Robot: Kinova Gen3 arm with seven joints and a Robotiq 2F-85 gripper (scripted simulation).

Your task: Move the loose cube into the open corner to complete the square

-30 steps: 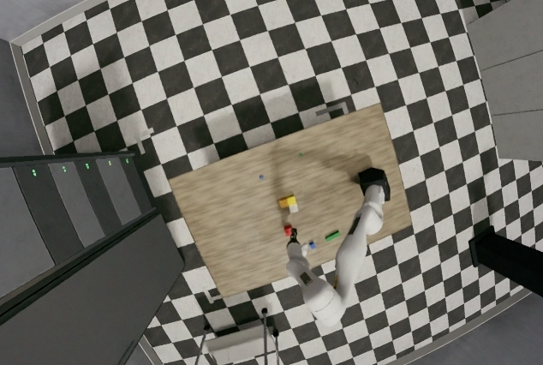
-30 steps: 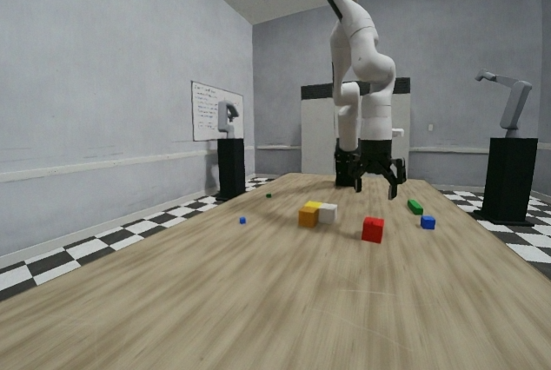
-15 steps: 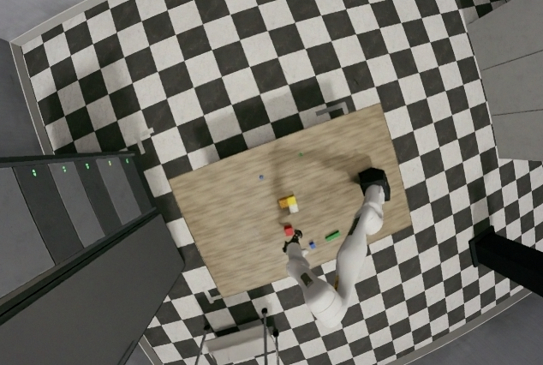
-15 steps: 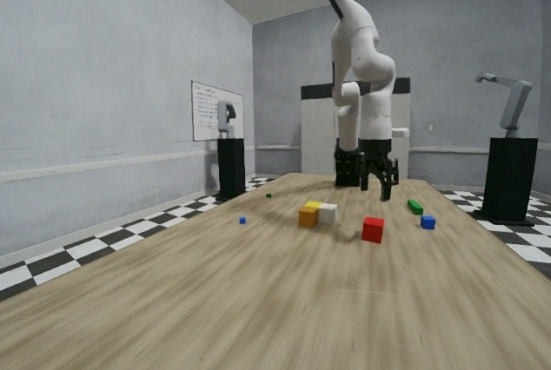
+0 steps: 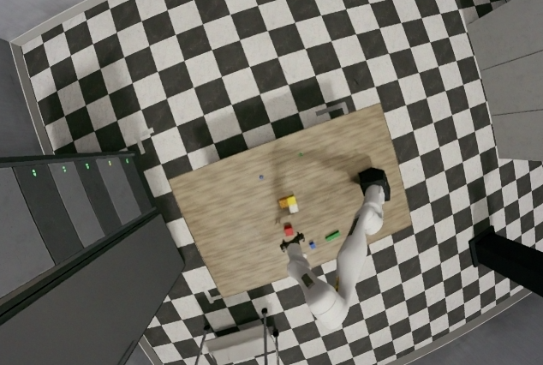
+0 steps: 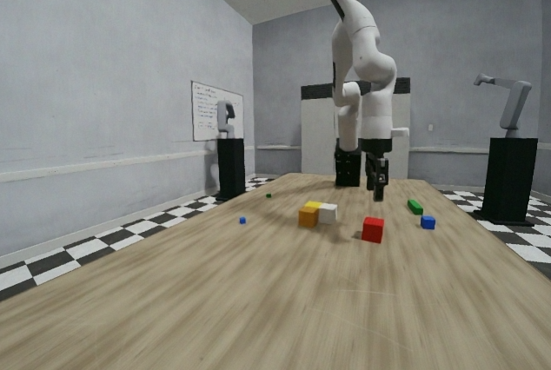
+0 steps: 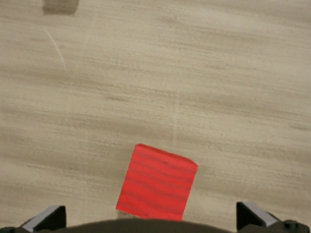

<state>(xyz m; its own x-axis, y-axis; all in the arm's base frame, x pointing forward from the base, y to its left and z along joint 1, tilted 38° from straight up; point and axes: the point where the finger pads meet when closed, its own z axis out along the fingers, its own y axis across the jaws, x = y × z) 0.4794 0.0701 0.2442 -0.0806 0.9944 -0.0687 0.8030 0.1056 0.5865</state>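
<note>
The red cube lies 1 cm to the left of my hand and 10 cm below it. From my hand the other things lie so: green block: 25 cm behind, 19 cm to the left, 11 cm below.
</note>
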